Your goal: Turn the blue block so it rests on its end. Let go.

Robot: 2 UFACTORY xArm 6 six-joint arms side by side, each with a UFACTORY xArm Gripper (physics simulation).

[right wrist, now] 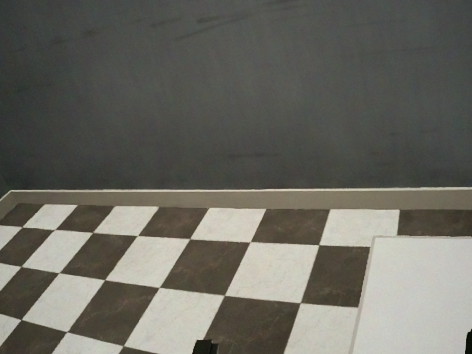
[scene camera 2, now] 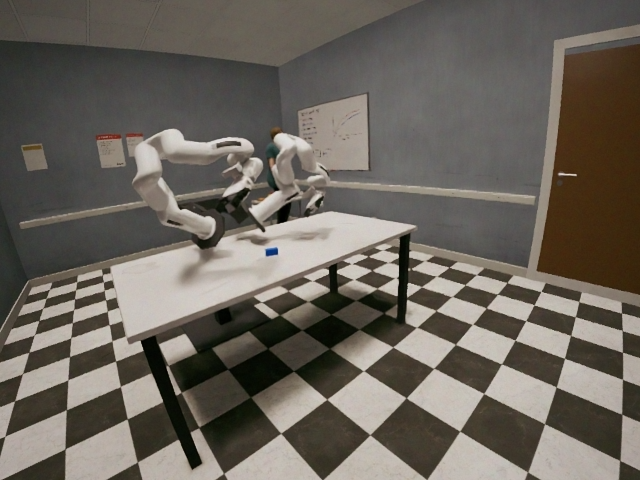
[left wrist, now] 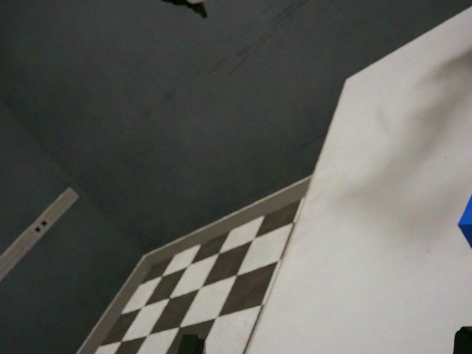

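Note:
The blue block (scene camera 2: 271,251) (left wrist: 467,223) lies on a long side on the white table (scene camera 2: 330,242) (left wrist: 360,280) (right wrist: 415,295). Part of it shows at the right edge of the left wrist view. The block does not show in the right wrist view. My left gripper (scene camera 2: 312,209) (left wrist: 327,345) is open and empty, raised above the far part of the table, apart from the block and to its right in the scene view. My right gripper (scene camera 2: 231,205) (right wrist: 337,345) is open and empty, raised to the left of the block and apart from it.
A person (scene camera 2: 271,150) stands behind the left arm (scene camera 2: 285,160). The right arm (scene camera 2: 155,178) is mounted at the table's far left. A whiteboard (scene camera 2: 341,135) hangs on the wall, and a brown door (scene camera 2: 594,165) is at the right.

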